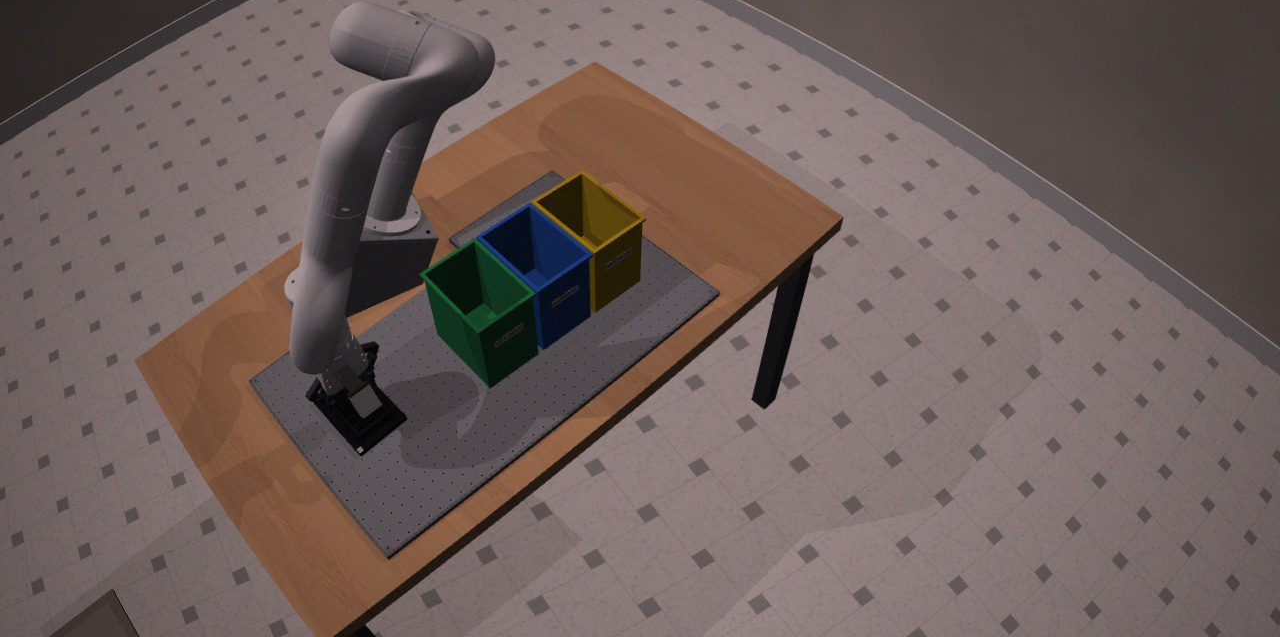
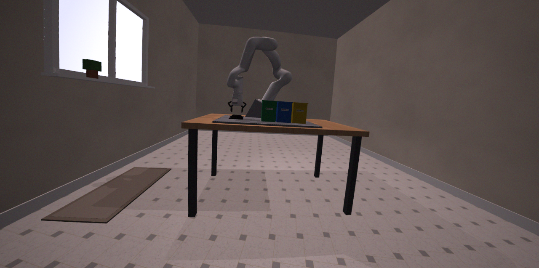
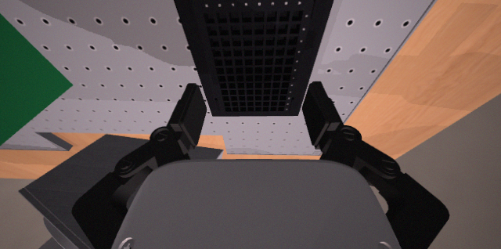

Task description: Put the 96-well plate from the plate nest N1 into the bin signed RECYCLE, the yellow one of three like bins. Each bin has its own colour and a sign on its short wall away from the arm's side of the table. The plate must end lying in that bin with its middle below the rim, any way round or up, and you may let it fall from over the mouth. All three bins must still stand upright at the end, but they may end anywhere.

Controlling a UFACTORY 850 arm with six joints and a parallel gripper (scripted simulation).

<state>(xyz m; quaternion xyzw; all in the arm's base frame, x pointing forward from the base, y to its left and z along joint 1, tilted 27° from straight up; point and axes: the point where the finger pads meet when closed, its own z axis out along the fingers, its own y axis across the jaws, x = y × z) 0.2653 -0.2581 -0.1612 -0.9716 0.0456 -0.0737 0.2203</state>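
The black 96-well plate is 5 cm below my hand. Round my hand: black plate nest: 6 cm below; green bin: 28 cm to the left, 8 cm ahead, 2 cm above; blue bin: 41 cm to the left, 9 cm ahead, 2 cm above.
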